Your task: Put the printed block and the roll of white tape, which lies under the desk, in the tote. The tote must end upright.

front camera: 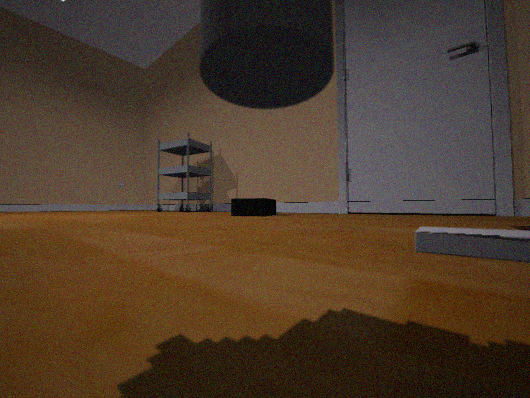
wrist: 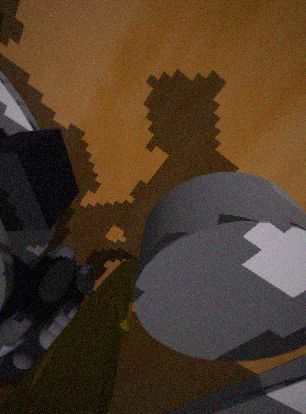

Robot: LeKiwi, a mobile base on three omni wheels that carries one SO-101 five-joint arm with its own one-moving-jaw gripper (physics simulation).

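Frame: origin at the arm's base, x ahead, y left, z up, level; metres.
Seen in the pictures: hand at its tool point: (wrist: 140, 275).
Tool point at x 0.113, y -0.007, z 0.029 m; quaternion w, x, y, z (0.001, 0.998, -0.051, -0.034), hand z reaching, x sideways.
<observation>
Pixels of each thing's middle, then the offset from my tool point to it. "pt": a spot on its surface instead.
- white tape at the middle of its body: (wrist: 226, 270) (front camera: 266, 49) dx +0.024, dy +0.000, dz -0.002 m
- roll at a spot on its surface: (front camera: 265, 56) pt dx +0.012, dy +0.001, dz -0.014 m
- tote at the middle of its body: (front camera: 255, 207) dx +1.369, dy +0.008, dz -0.068 m
My gripper (wrist: 186, 335) is shut on the roll of white tape (wrist: 215, 275); its olive jaw presses on the roll's left side and a grey jaw runs under its lower right. The roll is held well above the orange floor. In the front camera view the roll (front camera: 265, 56) hangs as a dark cylinder at the top centre. A low black box, the tote (front camera: 252, 206), stands upright on the floor by the far wall, ahead and slightly left. The printed block is not in view.
A grey three-shelf cart (front camera: 184, 145) stands against the far wall, left of the tote. A grey door (front camera: 419, 108) is at the right. A low grey slab (front camera: 475, 243) lies on the floor at the right. The base's wheel parts (wrist: 36, 281) show at the left of the wrist view.
</observation>
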